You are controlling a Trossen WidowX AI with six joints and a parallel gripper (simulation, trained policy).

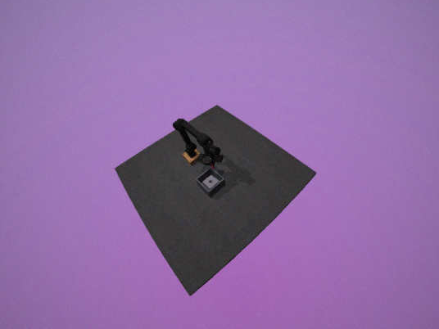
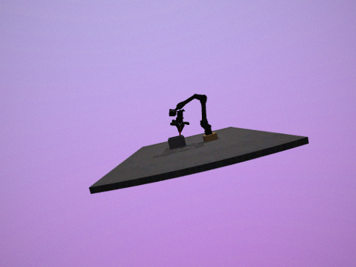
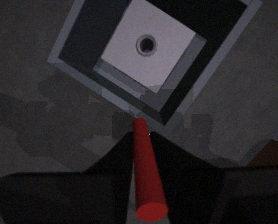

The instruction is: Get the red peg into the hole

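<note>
My gripper tip is now 1 cm below the red peg. From my gripper tip the other things lie so: grey box (6 cm ahead, 7 cm to the right, 11 cm below).
</note>
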